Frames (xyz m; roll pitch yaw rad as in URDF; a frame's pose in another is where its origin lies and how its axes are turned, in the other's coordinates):
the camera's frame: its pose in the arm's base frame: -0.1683 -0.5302 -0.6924 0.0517 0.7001 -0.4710
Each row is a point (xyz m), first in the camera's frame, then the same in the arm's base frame.
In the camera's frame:
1: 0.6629 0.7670 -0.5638
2: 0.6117 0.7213 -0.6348
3: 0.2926 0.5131 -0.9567
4: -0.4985 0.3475 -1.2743
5: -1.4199 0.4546 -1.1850
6: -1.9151 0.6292 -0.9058
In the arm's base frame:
1: 0.3438 0.1013 -1.5198
2: 0.2478 0.1031 -1.5428
3: -0.2473 0.1405 -1.5913
4: -1.0410 0.3775 -1.3307
5: -1.5681 0.7608 -0.6647
6: -1.6678 0.9910 -0.1255

